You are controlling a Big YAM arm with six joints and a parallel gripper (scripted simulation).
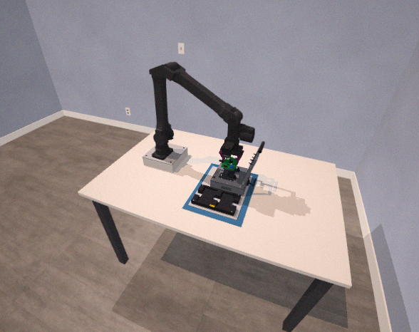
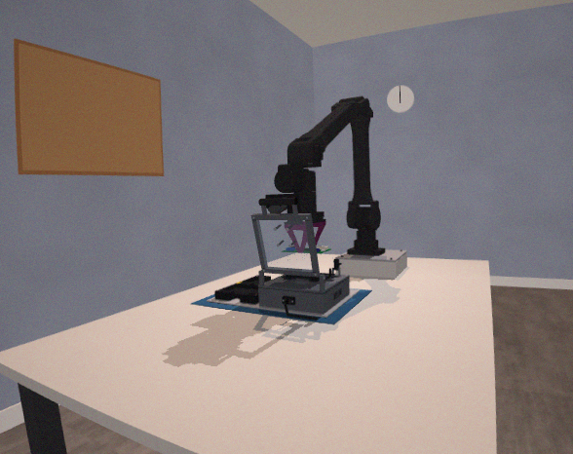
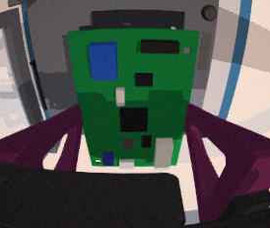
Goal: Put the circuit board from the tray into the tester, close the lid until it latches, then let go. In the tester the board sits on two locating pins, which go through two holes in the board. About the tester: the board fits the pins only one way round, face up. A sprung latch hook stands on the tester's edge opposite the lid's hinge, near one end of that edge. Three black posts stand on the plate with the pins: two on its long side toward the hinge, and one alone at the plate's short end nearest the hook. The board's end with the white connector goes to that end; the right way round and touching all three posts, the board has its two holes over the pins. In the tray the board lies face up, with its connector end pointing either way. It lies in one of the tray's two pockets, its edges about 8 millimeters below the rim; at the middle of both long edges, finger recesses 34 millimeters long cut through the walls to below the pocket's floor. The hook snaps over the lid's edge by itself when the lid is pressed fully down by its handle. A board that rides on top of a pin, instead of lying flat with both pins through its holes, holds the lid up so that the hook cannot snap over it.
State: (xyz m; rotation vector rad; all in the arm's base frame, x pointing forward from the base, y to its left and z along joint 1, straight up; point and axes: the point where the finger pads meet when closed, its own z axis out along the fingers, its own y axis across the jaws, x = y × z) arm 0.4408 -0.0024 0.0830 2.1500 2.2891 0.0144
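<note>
Now: the green circuit board right at my hand. Round my hand: clear lid: 12 cm ahead, 1 cm to the left, 4 cm above; small latch hook: 7 cm behind, 5 cm to the left, 5 cm below.
</note>
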